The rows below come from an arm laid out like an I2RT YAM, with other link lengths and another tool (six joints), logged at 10 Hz.
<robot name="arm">
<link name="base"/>
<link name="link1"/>
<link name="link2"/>
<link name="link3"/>
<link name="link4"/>
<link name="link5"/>
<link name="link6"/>
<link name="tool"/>
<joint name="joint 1" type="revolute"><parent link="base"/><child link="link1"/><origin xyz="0 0 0.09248"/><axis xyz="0 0 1"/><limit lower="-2.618" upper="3.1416"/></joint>
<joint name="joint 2" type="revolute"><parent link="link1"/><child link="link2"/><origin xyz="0.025 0.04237 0.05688"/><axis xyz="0 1 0"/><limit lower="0" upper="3.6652"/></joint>
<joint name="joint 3" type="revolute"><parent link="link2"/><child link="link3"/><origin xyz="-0.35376 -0.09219 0"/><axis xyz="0 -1 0"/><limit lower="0" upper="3.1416"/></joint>
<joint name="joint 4" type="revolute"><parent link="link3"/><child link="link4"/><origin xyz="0.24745 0.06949 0.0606"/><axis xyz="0 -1 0"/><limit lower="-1.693" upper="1.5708"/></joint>
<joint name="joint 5" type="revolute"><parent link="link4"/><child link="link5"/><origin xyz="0.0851 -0.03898 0.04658"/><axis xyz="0 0 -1"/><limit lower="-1.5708" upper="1.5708"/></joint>
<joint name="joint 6" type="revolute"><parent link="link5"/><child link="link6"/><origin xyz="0.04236 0 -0.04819"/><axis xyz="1 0 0"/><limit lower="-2.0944" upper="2.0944"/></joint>
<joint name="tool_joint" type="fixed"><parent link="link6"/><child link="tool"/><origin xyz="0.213 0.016 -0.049" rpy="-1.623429 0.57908 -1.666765"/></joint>
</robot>
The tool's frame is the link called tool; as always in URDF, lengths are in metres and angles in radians.
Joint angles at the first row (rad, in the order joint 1, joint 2, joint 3, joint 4, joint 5, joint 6):
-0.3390 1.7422 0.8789 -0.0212 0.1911 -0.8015
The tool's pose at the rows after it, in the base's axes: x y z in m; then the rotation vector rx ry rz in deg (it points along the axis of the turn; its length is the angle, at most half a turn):
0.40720, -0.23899, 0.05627, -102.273, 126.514, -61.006
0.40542, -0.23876, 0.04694, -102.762, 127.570, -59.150
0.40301, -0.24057, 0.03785, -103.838, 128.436, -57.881
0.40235, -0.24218, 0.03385, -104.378, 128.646, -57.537
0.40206, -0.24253, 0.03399, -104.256, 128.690, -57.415
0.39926, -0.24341, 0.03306, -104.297, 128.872, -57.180
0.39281, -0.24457, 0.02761, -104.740, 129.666, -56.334
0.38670, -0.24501, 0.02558, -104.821, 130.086, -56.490
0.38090, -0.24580, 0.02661, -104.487, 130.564, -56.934
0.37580, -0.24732, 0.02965, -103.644, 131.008, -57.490
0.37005, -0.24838, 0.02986, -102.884, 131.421, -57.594
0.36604, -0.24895, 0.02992, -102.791, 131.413, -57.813
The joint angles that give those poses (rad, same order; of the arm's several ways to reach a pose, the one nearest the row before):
-0.3420 1.7553 0.8812 -0.0288 0.1795 -0.8007
-0.3466 1.7787 0.8892 -0.0383 0.1735 -0.7962
-0.3512 1.8031 0.8951 -0.0429 0.1741 -0.8013
-0.3543 1.8146 0.8964 -0.0401 0.1743 -0.8069
-0.3566 1.8140 0.8970 -0.0415 0.1717 -0.8069
-0.3618 1.8119 0.8920 -0.0414 0.1689 -0.8097
-0.3690 1.8170 0.8826 -0.0417 0.1686 -0.8130
-0.3717 1.8105 0.8631 -0.0312 0.1740 -0.8145
-0.3748 1.7973 0.8466 -0.0261 0.1804 -0.8130
-0.3812 1.7799 0.8327 -0.0230 0.1827 -0.8100
-0.3903 1.7673 0.8150 -0.0147 0.1795 -0.8084
-0.3955 1.7581 0.8006 -0.0064 0.1780 -0.8126

